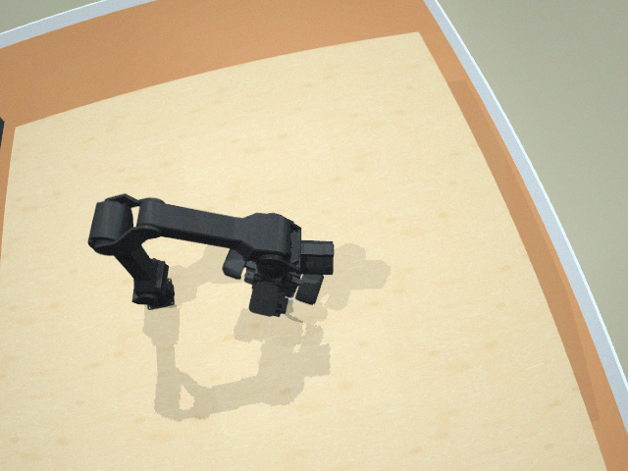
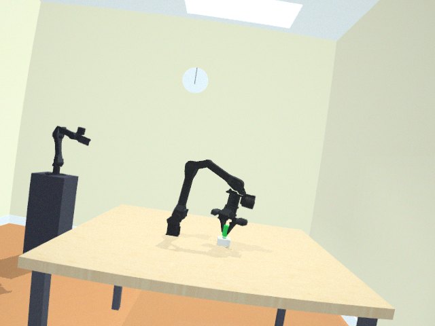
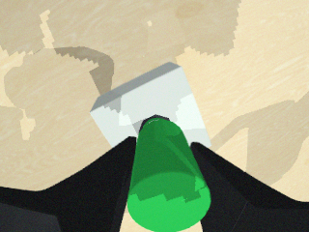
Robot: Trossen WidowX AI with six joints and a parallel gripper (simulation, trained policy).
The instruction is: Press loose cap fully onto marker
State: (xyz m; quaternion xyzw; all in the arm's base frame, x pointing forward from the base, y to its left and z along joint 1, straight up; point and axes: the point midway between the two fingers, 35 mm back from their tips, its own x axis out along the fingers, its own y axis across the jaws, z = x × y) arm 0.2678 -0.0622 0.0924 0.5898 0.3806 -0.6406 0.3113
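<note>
Right now my gripper tip is 10 mm below the green cap. Round my gripper tip: white holder block 40 mm below.
</note>
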